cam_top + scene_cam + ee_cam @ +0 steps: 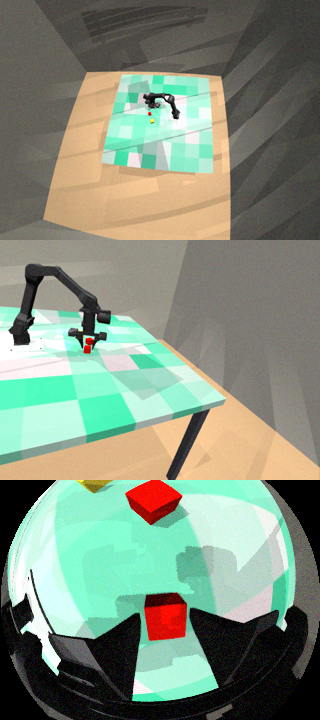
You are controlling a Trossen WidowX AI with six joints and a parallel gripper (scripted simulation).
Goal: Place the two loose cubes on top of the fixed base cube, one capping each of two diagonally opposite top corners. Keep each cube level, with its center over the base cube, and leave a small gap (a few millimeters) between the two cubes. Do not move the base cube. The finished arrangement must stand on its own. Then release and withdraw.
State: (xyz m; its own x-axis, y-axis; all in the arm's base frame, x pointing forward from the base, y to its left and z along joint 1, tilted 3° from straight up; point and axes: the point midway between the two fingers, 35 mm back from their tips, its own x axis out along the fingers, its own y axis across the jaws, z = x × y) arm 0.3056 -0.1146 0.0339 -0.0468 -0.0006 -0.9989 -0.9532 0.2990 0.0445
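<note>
The yellow cube is 200 mm to the left of my gripper tip and 10 mm behind it.
</note>
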